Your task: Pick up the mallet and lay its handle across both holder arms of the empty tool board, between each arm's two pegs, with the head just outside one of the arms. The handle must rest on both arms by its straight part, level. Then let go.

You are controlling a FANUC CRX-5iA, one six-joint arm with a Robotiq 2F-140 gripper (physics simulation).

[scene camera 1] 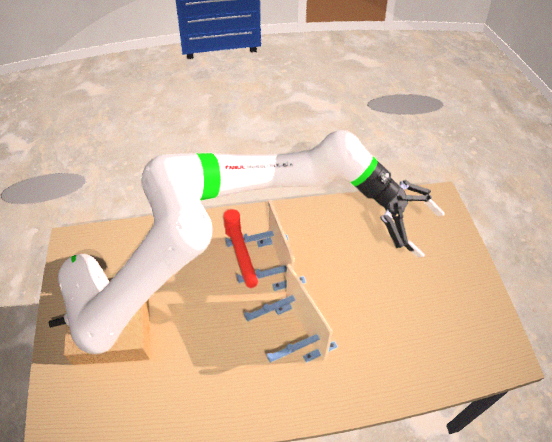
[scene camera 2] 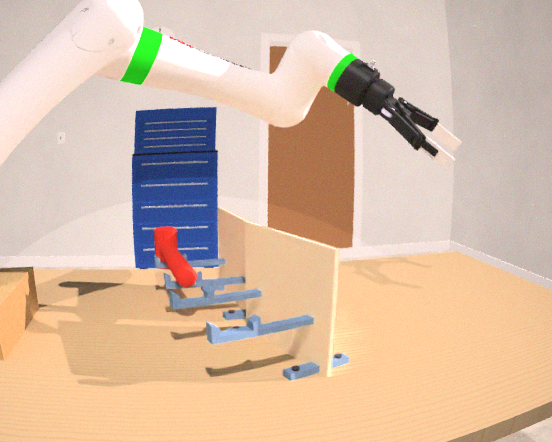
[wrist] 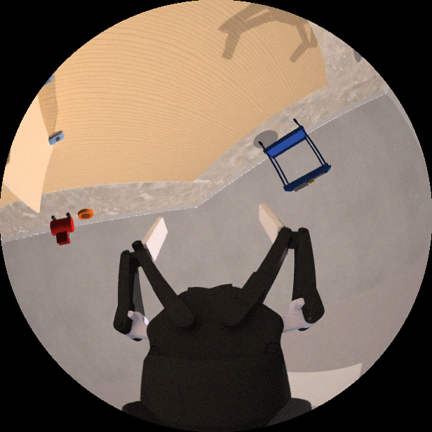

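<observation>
The red mallet lies across both blue arms of the far tool board, with its head just outside that board's far arm. The nearer tool board is empty. Its far arm and near arm stick out on the same side as the mallet, each with upright pegs. My gripper is wide open and empty, high above the table on the other side of the boards. The mallet does not show in the wrist view.
The arm's base stands on a wooden block on the table. The upright board panels stand between the gripper and the mallet. A blue cabinet stands on the floor beyond the table.
</observation>
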